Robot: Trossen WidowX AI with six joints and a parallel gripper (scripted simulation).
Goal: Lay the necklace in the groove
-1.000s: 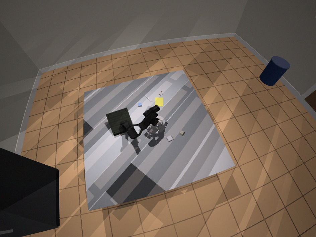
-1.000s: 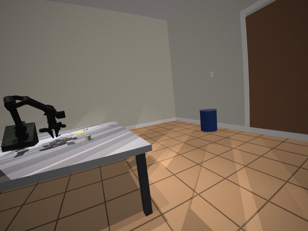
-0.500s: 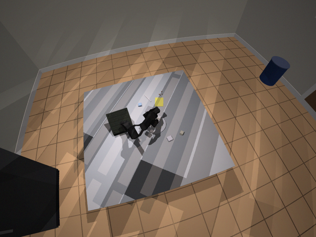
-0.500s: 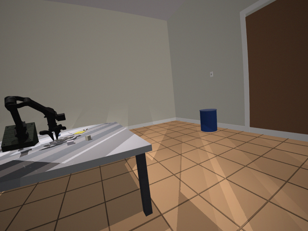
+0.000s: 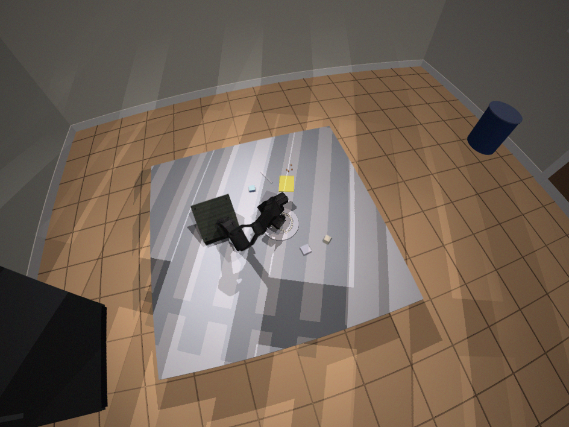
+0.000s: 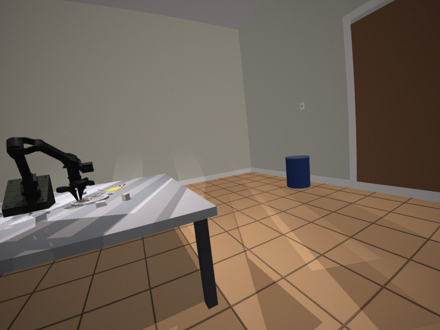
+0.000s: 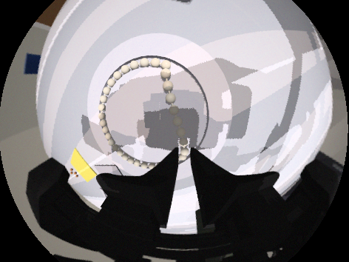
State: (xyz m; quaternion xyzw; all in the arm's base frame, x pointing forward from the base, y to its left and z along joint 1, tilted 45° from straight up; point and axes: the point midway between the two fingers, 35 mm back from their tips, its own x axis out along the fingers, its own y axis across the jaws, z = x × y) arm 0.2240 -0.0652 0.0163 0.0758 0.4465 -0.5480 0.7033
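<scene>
Right now the round bead board is 60 mm ahead of my gripper tip and 10 mm below it. Also, from my gripper tip: grey card (180 mm to the left, 70 mm ahead, 10 mm below); then blue block (280 mm to the left, 20 mm behind, 10 mm below); then white block (200 mm to the right, 120 mm ahead).
</scene>
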